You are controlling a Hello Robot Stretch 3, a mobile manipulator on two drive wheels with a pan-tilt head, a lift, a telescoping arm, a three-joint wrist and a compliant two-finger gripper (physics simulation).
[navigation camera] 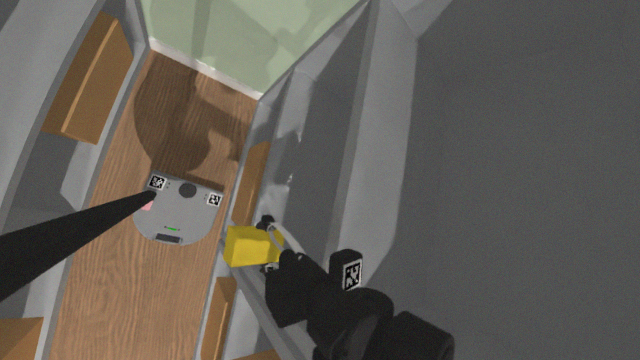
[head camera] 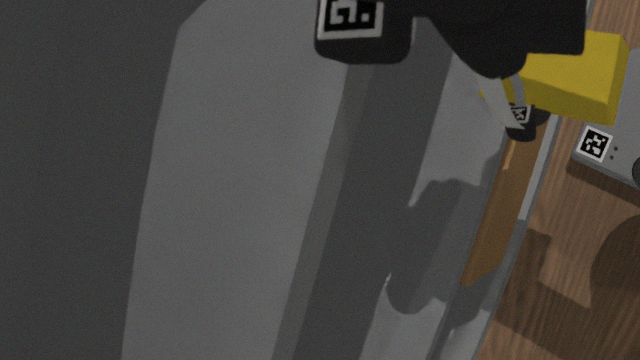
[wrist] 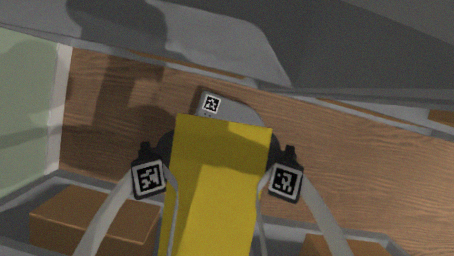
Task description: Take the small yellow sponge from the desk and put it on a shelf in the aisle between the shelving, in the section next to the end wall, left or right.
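Frame: origin at the robot's base, x ahead, y left, z up, level; centimetres.
Seen in the pictures: gripper, fingertip midpoint: [navigation camera: 263, 241] [head camera: 530, 72]; robot's base at its link origin: [navigation camera: 187, 189].
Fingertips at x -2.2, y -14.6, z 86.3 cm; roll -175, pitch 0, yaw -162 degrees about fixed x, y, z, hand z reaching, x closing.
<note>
Pixels of each thing's middle, then the offset from my fingertips to it.
- yellow sponge at the middle of its body: [head camera: 554, 72] [navigation camera: 255, 244] dx -0.4, dy +2.4, dz +2.2 cm
- brown box at the middle of its body: [navigation camera: 56, 70] dx +29.5, dy +72.0, dz -65.1 cm
The yellow sponge [head camera: 580, 80] [navigation camera: 250, 247] [wrist: 220, 210] is held between the two fingers of my gripper [navigation camera: 268, 246] [wrist: 218, 148], raised above the floor and sticking out past the fingertips. In the navigation camera view it overlaps the aisle-side edge of the grey right-hand shelving [navigation camera: 395, 150], close to an upright [navigation camera: 262, 300] between two sections. The section beyond that upright meets the green end wall [navigation camera: 215, 35] [wrist: 25, 115]. In the head camera view, the wrist hides part of the sponge and one fingertip. The desk does not show.
Brown boxes [navigation camera: 252, 182] [navigation camera: 217, 315] [head camera: 505, 210] stand low in the right-hand shelving. Another brown box [navigation camera: 90, 80] [wrist: 95, 215] is in the left-hand shelving. My grey base [navigation camera: 177, 215] [wrist: 232, 107] stands on the wooden floor between the rows, close to the right-hand one.
</note>
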